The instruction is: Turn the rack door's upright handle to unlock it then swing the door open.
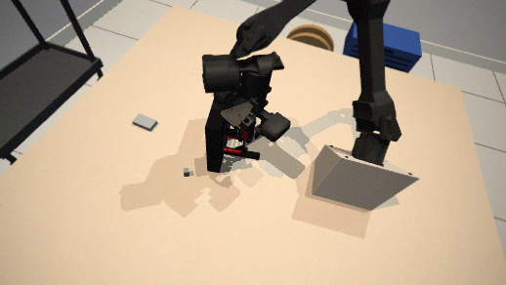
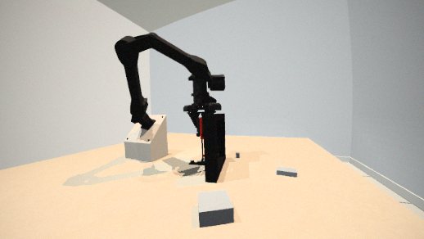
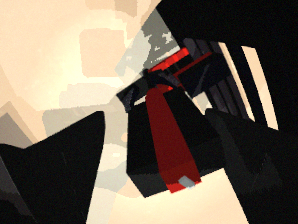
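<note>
Now: the black handle 20 mm below my gripper tip and 10 mm to the right of it. Also, from my gripper tip: tiny cube 130 mm below, 120 mm ahead, 110 mm to the left.
</note>
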